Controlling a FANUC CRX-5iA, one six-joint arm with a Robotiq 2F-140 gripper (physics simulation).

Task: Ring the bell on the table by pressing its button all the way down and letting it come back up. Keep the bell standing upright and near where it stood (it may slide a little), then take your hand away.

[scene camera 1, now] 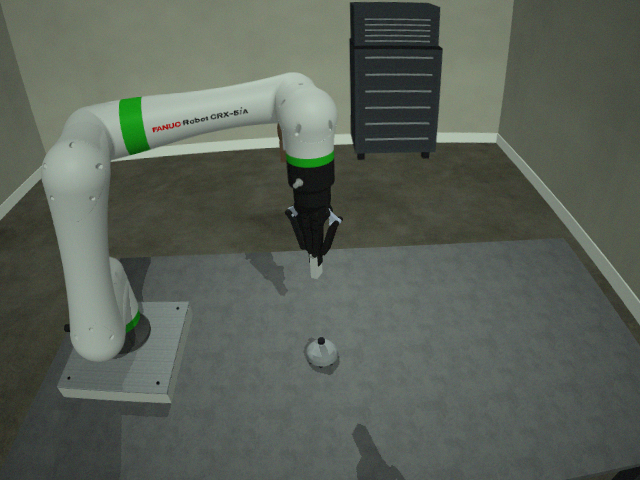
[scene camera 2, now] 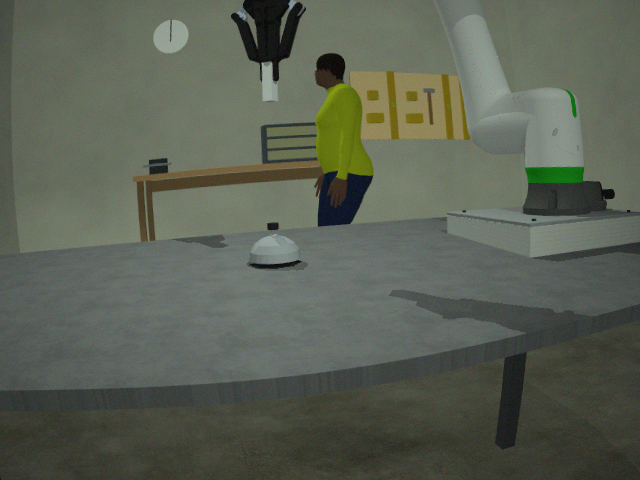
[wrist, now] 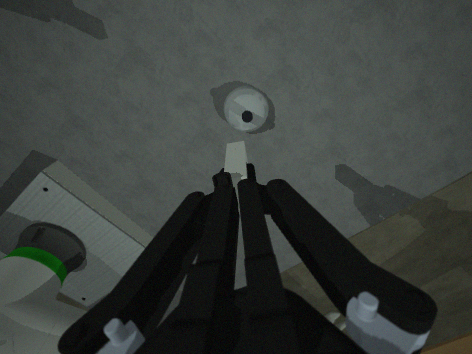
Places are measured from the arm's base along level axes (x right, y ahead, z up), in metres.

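Pixels of known places: gripper, fingertip midpoint: (scene camera 1: 316, 274) (scene camera 2: 270, 101) (wrist: 238, 156); arm's base, link origin: (scene camera 1: 126, 333) (scene camera 2: 556, 212) (wrist: 54, 246).
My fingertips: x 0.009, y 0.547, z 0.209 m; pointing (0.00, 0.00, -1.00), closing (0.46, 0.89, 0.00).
Ahead of a thing's pixels: the offset from my fingertips to its middle. Level surfaces: height alone.
A silver-white domed bell {dx +0.023, dy +0.003, dz -0.230 m} (scene camera 1: 321, 354) (scene camera 2: 274, 251) (wrist: 245, 102) stands upright on the grey table {dz -0.263 m} (scene camera 1: 465, 335) (scene camera 2: 155, 320) (wrist: 350, 65). Its black button {dx +0.023, dy +0.003, dz -0.202 m} (scene camera 1: 321, 340) (scene camera 2: 272, 226) (wrist: 247, 116) stands up above the dome, with a gap showing between them in scene camera 2. My gripper (scene camera 1: 315, 271) (scene camera 2: 269, 90) (wrist: 238, 156) points down with its pale fingertips together, shut and empty. It hangs high above the table, over the bell in scene camera 2, well apart from the button. In the wrist view the bell shows just beyond the fingertips.
The arm's base plate (scene camera 1: 149, 356) (scene camera 2: 488, 232) (wrist: 100, 220) sits on the table to the left in scene camera 1. A person in a yellow top (scene camera 2: 341, 129) stands behind the table. A wooden bench (scene camera 2: 232, 173) and a dark drawer cabinet (scene camera 1: 397, 98) stand by the walls.
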